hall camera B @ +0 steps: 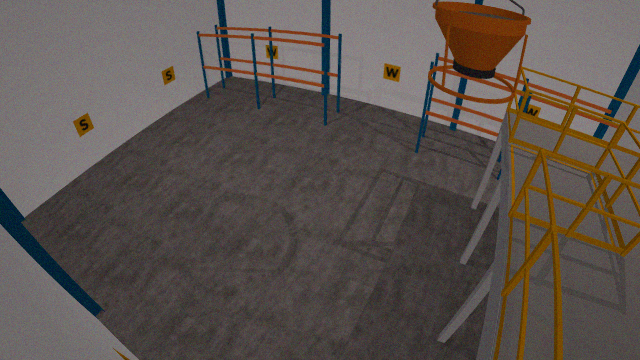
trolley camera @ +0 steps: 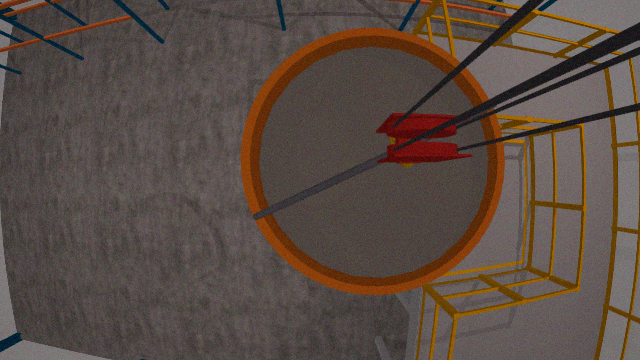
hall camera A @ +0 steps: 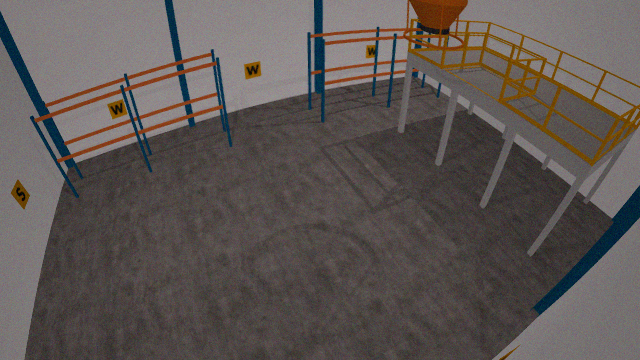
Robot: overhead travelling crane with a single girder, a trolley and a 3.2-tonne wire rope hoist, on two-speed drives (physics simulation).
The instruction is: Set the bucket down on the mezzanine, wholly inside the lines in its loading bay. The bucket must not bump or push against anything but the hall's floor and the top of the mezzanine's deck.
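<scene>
The orange bucket hangs upright in the air with its ring foot below it. The hook under the red block is on its bail; the hook is out of sight in both hall views. The grey mezzanine stands at the right. In hall camera B the ring overlaps the railing at the deck's far corner. In the trolley view the bucket hides the left part of the loading bay; yellow bay lines show to its right. The gap between bucket and railings cannot be judged exactly.
Yellow railings stand around the bay and along the deck. Blue and orange racks stand along the W wall; another rack is behind the mezzanine's far end.
</scene>
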